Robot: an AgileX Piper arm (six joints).
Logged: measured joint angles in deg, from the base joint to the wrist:
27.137 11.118 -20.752 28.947 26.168 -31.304
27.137 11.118 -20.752 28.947 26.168 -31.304
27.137 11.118 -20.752 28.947 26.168 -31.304
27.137 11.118 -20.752 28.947 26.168 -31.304
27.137 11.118 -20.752 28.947 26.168 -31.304
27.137 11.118 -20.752 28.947 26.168 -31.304
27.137 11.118 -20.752 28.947 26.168 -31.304
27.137 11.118 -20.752 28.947 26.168 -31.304
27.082 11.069 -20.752 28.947 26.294 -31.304
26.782 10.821 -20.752 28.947 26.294 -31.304
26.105 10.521 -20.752 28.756 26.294 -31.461
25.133 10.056 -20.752 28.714 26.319 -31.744
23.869 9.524 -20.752 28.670 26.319 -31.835
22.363 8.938 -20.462 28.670 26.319 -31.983
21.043 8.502 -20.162 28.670 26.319 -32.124
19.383 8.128 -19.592 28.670 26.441 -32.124
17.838 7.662 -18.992 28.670 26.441 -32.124
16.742 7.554 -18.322 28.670 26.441 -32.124
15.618 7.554 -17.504 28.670 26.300 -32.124
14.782 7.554 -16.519 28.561 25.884 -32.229
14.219 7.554 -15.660 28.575 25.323 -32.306
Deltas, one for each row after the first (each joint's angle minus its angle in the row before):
0.000 0.000 0.000 0.000 0.000 0.000
0.000 0.000 0.000 0.000 0.000 0.000
0.000 0.000 0.000 0.000 0.000 0.000
0.000 0.000 0.000 0.000 0.000 0.000
0.000 0.000 0.000 0.000 0.000 0.000
0.000 0.000 0.000 0.000 0.000 0.000
0.000 0.000 0.000 0.000 0.000 0.000
-0.055 -0.049 0.000 0.000 0.126 0.000
-0.300 -0.248 0.000 0.000 0.000 0.000
-0.677 -0.300 0.000 -0.191 0.000 -0.157
-0.972 -0.465 0.000 -0.042 0.025 -0.283
-1.264 -0.532 0.000 -0.044 0.000 -0.091
-1.506 -0.586 0.290 0.000 0.000 -0.148
-1.320 -0.436 0.300 0.000 0.000 -0.141
-1.660 -0.374 0.570 0.000 0.122 0.000
-1.545 -0.466 0.600 0.000 0.000 0.000
-1.096 -0.108 0.670 0.000 0.000 0.000
-1.124 0.000 0.818 0.000 -0.141 0.000
-0.836 0.000 0.985 -0.109 -0.416 -0.105
-0.563 0.000 0.859 0.014 -0.561 -0.077

